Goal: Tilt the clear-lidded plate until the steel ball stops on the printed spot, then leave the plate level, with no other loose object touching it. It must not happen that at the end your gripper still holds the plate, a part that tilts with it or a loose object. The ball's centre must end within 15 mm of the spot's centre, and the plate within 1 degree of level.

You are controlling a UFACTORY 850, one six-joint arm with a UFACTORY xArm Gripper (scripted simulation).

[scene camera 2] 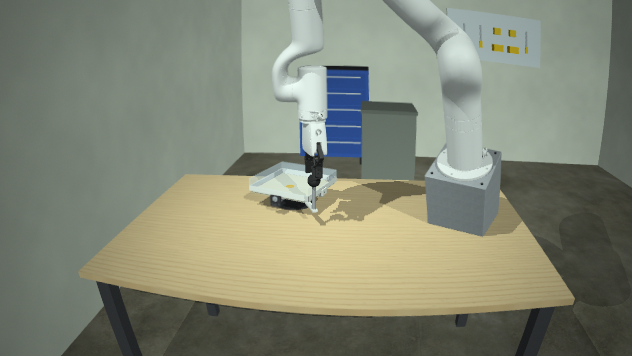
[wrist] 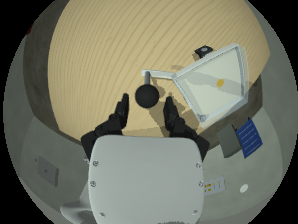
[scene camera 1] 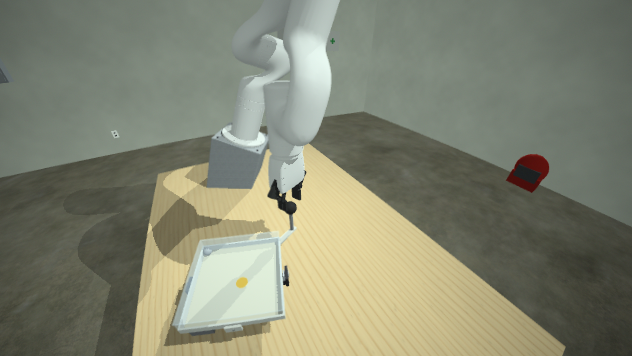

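Note:
My gripper [scene camera 1: 289,204], clear-lidded plate [scene camera 1: 233,281]. My gripper again [scene camera 2: 313,175]. My gripper [wrist: 146,101], clear-lidded plate [wrist: 215,86].

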